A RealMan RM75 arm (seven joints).
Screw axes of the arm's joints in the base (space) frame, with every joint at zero. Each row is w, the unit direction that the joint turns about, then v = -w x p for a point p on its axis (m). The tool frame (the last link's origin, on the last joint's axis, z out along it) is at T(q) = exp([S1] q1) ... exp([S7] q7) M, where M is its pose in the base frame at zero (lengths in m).
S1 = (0, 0, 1, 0, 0, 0)
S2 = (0, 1, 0, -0.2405, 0, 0)
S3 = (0, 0, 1, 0, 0, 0)
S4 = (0, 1, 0, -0.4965, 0, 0)
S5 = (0, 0, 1, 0, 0, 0)
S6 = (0, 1, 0, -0.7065, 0, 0)
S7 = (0, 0, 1, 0, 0, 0)
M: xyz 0 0 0.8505 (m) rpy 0 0 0 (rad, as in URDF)
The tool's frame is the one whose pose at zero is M.
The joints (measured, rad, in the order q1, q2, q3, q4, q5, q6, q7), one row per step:
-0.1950 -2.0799 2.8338 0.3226 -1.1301 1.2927 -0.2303
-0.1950 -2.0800 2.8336 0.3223 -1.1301 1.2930 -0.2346
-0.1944 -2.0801 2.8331 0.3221 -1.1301 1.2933 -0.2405
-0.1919 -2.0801 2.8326 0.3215 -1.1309 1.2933 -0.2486
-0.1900 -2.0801 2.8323 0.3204 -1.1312 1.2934 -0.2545
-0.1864 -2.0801 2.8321 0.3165 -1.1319 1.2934 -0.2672
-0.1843 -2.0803 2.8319 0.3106 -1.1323 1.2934 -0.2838
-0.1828 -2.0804 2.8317 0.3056 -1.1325 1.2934 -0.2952
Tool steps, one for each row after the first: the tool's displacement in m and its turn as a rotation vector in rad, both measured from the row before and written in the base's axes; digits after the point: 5 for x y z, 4 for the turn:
-0.00002 0.00001 0.00006 -0.0004 -0.0040 0.0010
-0.00015 -0.00016 0.00009 -0.0004 -0.0057 0.0020
-0.00081 -0.00076 0.00022 -0.0004 -0.0075 0.0053
-0.00072 -0.00062 0.00021 -0.0004 -0.0047 0.0038
-0.00178 -0.00125 0.00055 -0.0013 -0.0086 0.0081
-0.00180 -0.00083 0.00068 -0.0020 -0.0106 0.0078
-0.00147 -0.00062 0.00060 -0.0013 -0.0063 0.0057

